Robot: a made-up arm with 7 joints.
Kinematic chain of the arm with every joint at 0, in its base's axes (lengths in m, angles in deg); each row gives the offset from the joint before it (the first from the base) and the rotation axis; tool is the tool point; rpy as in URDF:
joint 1: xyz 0 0 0.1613 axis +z
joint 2: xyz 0 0 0 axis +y
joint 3: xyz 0 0 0.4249 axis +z
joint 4: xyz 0.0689 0 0 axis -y
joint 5: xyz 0.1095 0 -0.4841 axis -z
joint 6: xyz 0 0 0 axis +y
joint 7: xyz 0.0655 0 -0.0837 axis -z
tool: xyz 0 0 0 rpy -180 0 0
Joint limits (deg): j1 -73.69..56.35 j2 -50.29..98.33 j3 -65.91..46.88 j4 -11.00..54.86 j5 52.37..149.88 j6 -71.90..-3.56 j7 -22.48..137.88
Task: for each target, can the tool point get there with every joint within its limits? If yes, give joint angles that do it. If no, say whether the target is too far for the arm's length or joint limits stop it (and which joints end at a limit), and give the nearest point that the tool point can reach.
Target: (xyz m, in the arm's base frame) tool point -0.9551 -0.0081 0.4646
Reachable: no: joint limits stop it (at a limit: joint 1, joint 2, joint 3, joint 4, joint 5) | nearest point -0.5779 -0.0742 0.4607 | short by 0.383 m
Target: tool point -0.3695 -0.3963 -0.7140
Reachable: no: joint limits stop it (at a limit: joint 4, joint 5) | nearest point -0.2369 -0.2541 -0.3998 | short by 0.369 m
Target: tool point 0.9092 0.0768 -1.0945
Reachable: no: too far | nearest point 0.3865 0.0327 -0.3726 | short by 0.892 m
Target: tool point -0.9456 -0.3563 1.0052
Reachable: no: too far | nearest point -0.4743 -0.1856 0.5809 | short by 0.657 m
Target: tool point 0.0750 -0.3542 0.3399
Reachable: yes | joints -51.62 -22.38 -8.62 24.63 78.76 -53.52 5.31
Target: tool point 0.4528 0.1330 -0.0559
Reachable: yes | joints 1.15 35.43 23.98 41.64 95.46 -19.03 62.69
